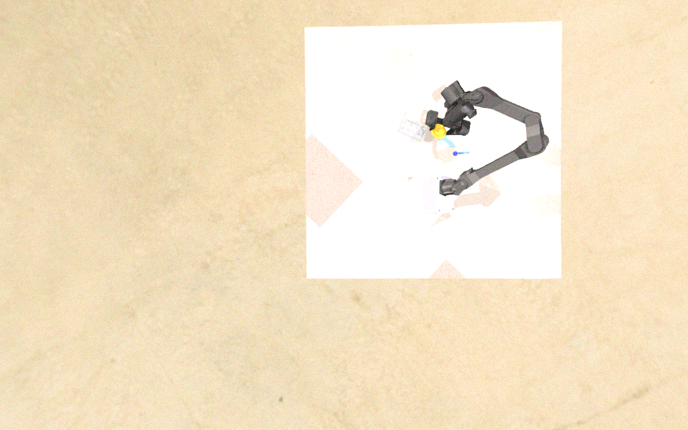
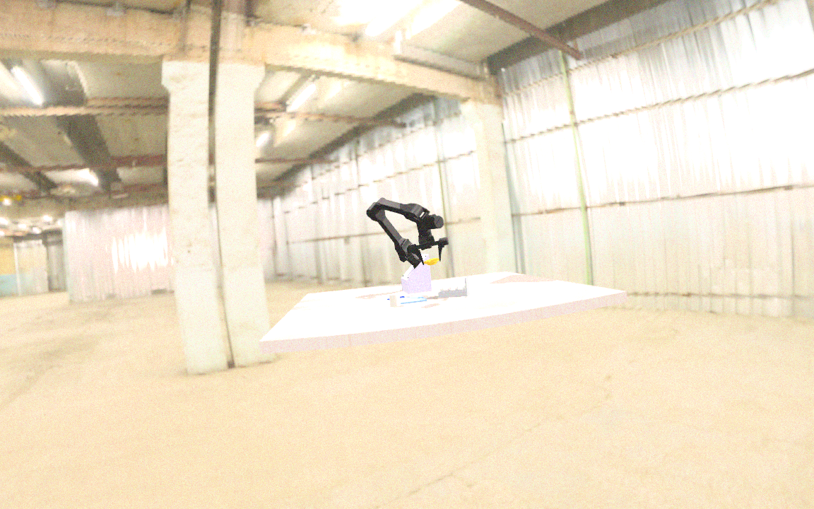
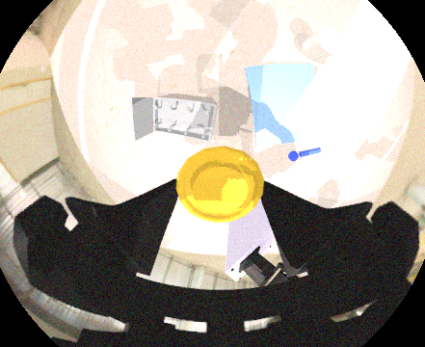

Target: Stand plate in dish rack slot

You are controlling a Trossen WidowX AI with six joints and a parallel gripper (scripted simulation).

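The grey dish rack is 50 mm ahead of my gripper tip, 80 mm to the left of it and 130 mm below it. Round my gripper tip: light blue mat: 60 mm ahead, 120 mm to the right, 150 mm below; then yellow plate: 10 mm above; then blue utensil: 50 mm behind, 170 mm to the right, 150 mm below.
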